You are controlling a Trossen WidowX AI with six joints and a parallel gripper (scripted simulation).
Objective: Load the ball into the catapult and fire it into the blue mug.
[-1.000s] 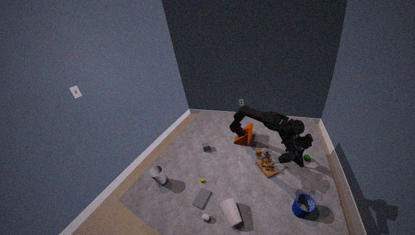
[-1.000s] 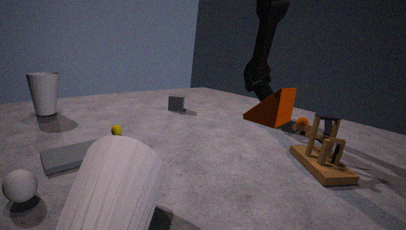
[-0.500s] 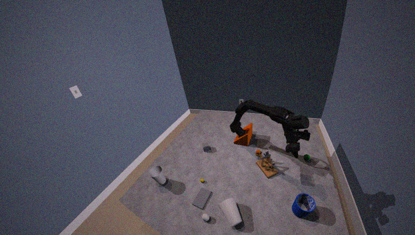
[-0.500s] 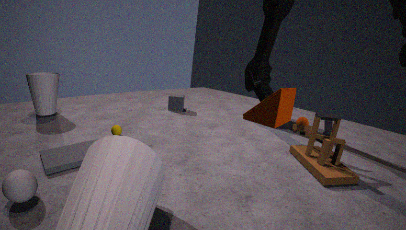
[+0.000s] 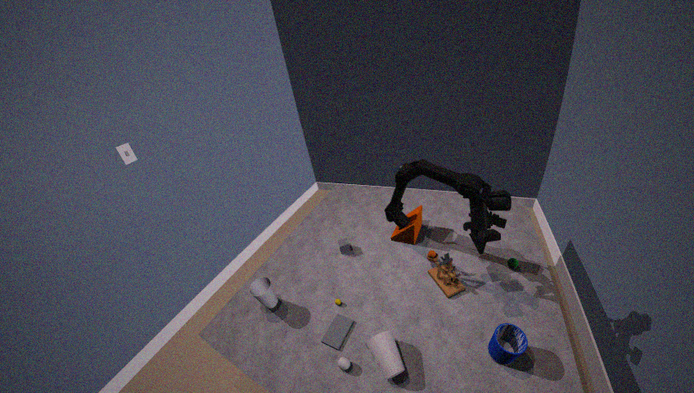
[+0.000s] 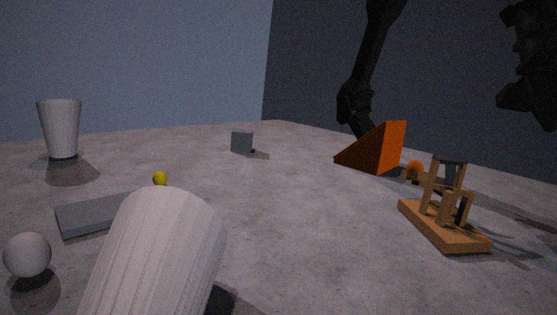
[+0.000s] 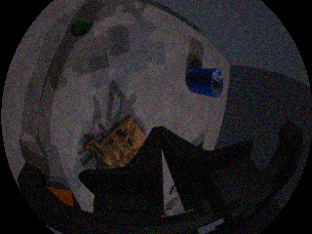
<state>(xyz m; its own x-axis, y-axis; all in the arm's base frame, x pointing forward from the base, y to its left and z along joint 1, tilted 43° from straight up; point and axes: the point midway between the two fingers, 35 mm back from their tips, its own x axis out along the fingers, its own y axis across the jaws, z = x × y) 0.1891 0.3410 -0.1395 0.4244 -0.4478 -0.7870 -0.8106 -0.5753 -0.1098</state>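
Now: gripper tip 5 cm past the orange ball, 18 cm to the left of it and 11 cm above it. The rest, counted from my gripper tip: green ball 13 cm behind, 15 cm to the left, 15 cm below; blue mug 24 cm ahead, 12 cm to the left, 14 cm below; wooden catapult 2 cm behind, 13 cm to the right, 12 cm below.
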